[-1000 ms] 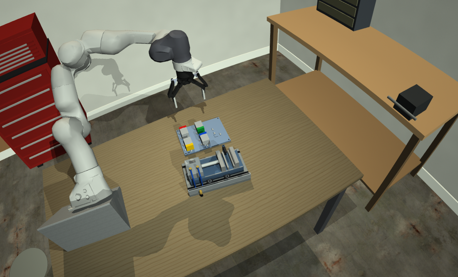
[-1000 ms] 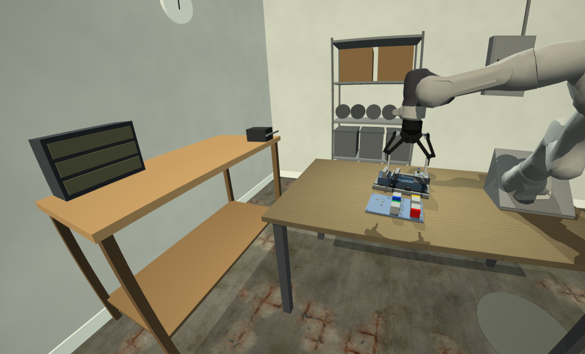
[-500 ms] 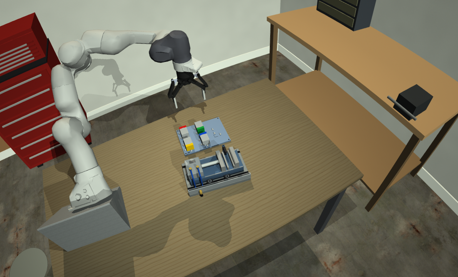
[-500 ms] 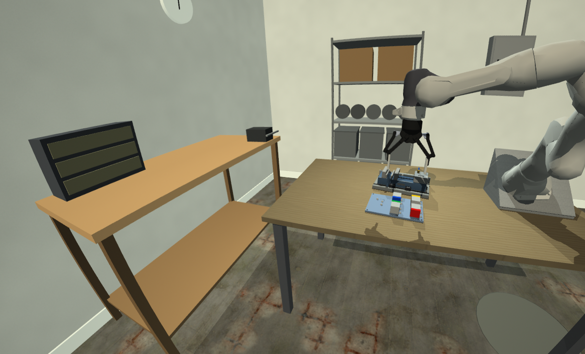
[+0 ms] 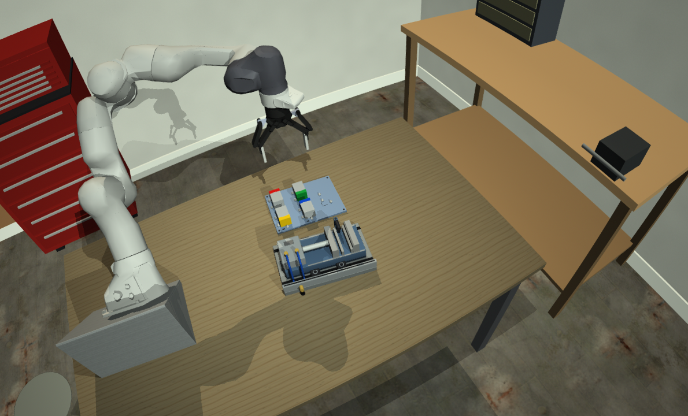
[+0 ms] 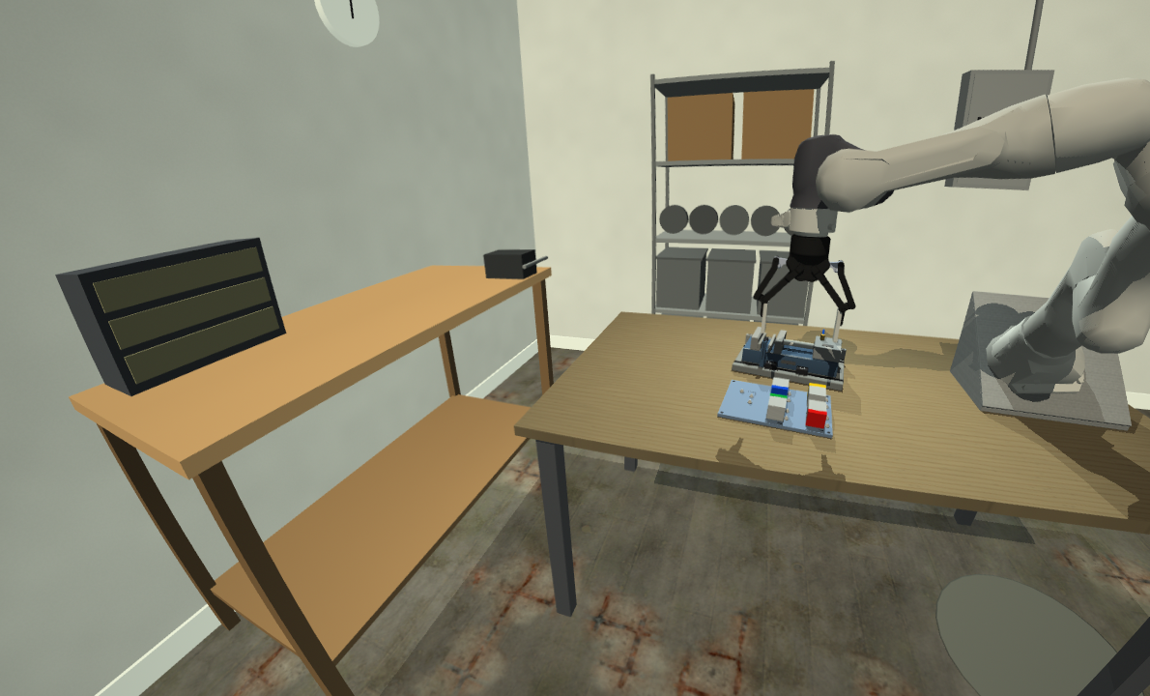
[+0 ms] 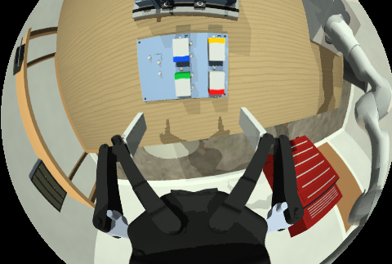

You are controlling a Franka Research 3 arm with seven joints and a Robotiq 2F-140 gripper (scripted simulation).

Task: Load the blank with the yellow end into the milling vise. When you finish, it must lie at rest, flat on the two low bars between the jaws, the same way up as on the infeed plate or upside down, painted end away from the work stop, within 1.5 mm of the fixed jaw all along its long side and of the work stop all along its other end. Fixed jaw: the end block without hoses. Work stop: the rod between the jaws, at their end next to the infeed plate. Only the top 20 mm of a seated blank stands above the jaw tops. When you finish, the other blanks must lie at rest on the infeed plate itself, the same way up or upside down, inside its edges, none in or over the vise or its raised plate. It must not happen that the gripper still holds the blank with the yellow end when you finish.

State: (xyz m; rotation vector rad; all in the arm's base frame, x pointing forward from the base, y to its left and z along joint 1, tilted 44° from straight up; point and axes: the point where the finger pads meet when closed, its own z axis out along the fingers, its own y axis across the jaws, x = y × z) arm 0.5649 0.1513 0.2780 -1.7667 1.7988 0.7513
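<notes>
Now: the green-ended blank 190 mm below my hand, 20 mm ahead of it and 10 mm to the right of it. The rest, counted from my hand: red-ended blank: 190 mm below, 70 mm behind, 10 mm to the right; then blue-ended blank: 190 mm below, 100 mm to the right, 20 mm ahead; then work stop: 270 mm to the right, 130 mm below, 70 mm ahead.
</notes>
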